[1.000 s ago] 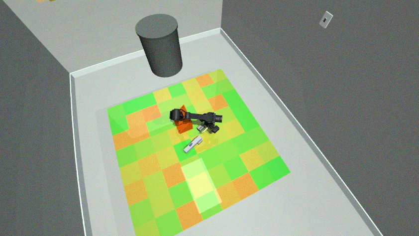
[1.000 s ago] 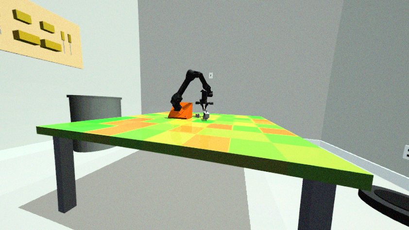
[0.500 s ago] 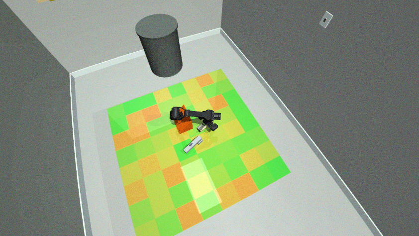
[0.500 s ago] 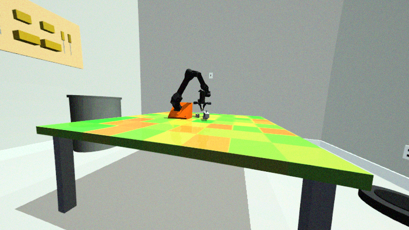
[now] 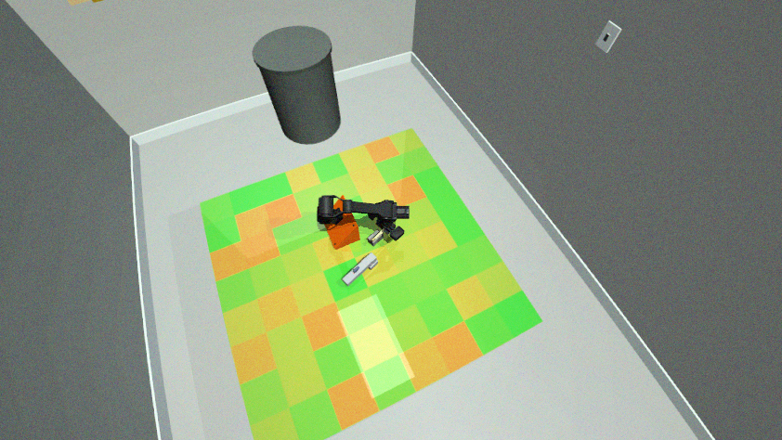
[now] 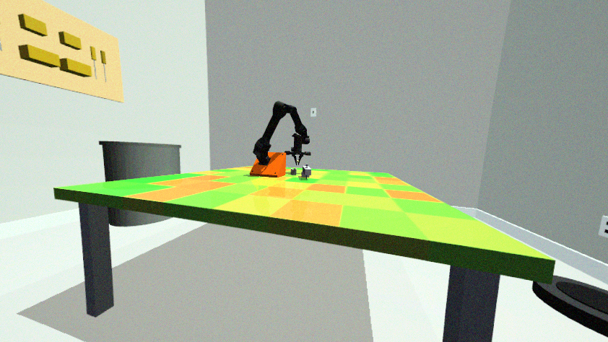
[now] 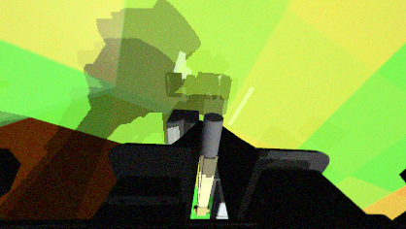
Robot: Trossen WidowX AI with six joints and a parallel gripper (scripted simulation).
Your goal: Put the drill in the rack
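Right now my gripper tip is 1 cm short of the drill, 4 cm to the left of it and 3 cm below it. Also, from my gripper tip: light grey elongated block: 12 cm ahead, 18 cm to the right, 2 cm below.
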